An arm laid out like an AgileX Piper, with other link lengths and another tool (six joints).
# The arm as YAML. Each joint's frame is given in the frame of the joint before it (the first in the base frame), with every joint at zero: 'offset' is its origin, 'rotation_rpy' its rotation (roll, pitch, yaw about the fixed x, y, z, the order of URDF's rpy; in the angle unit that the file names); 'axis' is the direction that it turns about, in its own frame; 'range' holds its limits. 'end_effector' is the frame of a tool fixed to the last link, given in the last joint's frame.
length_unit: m
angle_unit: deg
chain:
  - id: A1
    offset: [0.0, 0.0, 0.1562]
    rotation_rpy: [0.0, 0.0, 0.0]
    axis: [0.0, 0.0, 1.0]
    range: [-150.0, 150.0]
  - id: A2
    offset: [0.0, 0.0, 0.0]
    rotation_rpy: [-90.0, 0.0, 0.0]
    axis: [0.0, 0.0, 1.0]
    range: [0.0, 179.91]
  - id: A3
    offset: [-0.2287, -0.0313, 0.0]
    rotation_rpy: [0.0, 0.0, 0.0]
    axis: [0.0, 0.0, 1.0]
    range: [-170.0, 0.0]
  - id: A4
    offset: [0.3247, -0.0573, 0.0]
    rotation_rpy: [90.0, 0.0, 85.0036]
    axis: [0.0, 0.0, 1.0]
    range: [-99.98, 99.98]
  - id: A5
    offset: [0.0, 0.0, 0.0]
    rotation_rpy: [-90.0, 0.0, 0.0]
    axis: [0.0, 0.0, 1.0]
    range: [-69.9, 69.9]
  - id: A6
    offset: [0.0, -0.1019, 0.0]
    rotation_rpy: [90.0, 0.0, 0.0]
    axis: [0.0, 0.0, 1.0]
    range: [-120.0, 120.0]
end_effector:
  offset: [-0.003, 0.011, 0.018]
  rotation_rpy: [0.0, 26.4, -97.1]
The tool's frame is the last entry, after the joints.
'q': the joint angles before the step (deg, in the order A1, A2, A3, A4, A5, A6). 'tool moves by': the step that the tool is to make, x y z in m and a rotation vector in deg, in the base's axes. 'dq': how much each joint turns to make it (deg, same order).
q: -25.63 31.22 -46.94 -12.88 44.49 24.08
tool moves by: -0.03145 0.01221 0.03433 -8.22 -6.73 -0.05
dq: 0.00 -7.39 -0.28 -2.74 -2.35 -1.88
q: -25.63 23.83 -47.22 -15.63 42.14 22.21
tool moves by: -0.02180 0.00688 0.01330 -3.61 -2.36 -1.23
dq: -0.01 -4.40 0.00 -2.23 0.66 -0.42
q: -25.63 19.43 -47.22 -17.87 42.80 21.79
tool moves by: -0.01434 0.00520 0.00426 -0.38 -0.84 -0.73
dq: -0.01 -2.81 0.00 -0.38 1.99 -0.01
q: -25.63 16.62 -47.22 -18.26 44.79 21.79
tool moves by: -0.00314 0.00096 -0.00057 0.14 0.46 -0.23
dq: 0.00 -0.57 0.00 0.00 1.04 -0.27
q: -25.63 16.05 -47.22 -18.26 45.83 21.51
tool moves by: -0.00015 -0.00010 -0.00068 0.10 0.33 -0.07
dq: 0.00 0.00 0.00 -0.01 0.33 -0.11
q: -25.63 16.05 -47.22 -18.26 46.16 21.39
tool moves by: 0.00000 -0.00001 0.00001 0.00 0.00 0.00
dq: -0.01 0.00 0.00 0.02 0.00 -0.01
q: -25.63 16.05 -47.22 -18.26 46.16 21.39
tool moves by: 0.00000 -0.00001 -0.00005 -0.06 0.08 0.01
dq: -0.01 0.01 -0.01 0.02 0.02 -0.11
